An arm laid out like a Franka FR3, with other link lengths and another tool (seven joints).
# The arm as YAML. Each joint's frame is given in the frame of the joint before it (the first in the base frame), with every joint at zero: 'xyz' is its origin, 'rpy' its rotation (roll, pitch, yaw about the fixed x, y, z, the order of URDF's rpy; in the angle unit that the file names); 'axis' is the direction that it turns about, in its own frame. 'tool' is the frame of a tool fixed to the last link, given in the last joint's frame.
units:
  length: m
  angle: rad
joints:
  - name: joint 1
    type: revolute
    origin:
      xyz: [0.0, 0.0, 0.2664]
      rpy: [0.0, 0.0, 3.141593]
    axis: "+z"
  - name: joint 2
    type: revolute
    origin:
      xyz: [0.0, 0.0, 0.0]
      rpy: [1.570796, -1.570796, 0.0]
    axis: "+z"
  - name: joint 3
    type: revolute
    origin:
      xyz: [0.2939, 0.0, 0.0]
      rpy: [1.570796, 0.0, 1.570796]
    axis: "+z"
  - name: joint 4
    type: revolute
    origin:
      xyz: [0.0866, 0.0, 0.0]
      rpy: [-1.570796, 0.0, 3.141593]
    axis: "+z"
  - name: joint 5
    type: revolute
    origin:
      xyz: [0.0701, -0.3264, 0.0]
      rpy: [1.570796, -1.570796, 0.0]
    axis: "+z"
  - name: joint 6
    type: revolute
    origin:
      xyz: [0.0, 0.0, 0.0]
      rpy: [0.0, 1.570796, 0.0]
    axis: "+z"
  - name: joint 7
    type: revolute
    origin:
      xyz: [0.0, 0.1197, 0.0]
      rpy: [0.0, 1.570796, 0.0]
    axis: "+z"
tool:
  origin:
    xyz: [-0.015, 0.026, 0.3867]
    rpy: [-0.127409, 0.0, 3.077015]
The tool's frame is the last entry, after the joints.
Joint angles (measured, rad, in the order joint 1, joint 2, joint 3, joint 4, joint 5, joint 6, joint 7), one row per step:
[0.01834 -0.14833 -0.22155 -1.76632 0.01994 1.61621 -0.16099]
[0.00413 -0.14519 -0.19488 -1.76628 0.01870 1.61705 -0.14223]
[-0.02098 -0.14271 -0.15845 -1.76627 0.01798 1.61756 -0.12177]
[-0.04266 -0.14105 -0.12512 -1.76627 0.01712 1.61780 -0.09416]
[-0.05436 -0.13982 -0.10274 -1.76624 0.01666 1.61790 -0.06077]
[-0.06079 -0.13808 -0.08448 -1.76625 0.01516 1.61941 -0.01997]
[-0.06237 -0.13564 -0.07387 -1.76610 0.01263 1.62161 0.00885]
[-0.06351 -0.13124 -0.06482 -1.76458 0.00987 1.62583 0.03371]
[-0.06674 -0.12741 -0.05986 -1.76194 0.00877 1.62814 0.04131]
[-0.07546 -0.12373 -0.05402 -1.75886 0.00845 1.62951 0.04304]
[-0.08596 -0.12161 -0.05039 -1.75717 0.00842 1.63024 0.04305]
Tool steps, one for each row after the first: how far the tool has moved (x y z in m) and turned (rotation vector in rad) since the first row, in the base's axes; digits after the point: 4 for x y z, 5 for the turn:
[0.0011 0.0051 -0.0011 -0.00525 0.00340 -0.00654]
[0.0019 0.0096 -0.0018 -0.01124 0.00646 -0.01602]
[0.0025 0.0142 -0.0023 -0.01679 0.00928 -0.03226]
[0.0028 0.0185 -0.0027 -0.02039 0.01187 -0.05515]
[0.0035 0.0227 -0.0033 -0.02459 0.01389 -0.08424]
[0.0044 0.0254 -0.0041 -0.02880 0.01524 -0.10404]
[0.0064 0.0275 -0.0050 -0.03321 0.01492 -0.12103]
[0.0079 0.0275 -0.0053 -0.03526 0.01412 -0.12696]
[0.0091 0.0256 -0.0056 -0.03655 0.01350 -0.13166]
[0.0093 0.0219 -0.0057 -0.03711 0.01334 -0.13860]

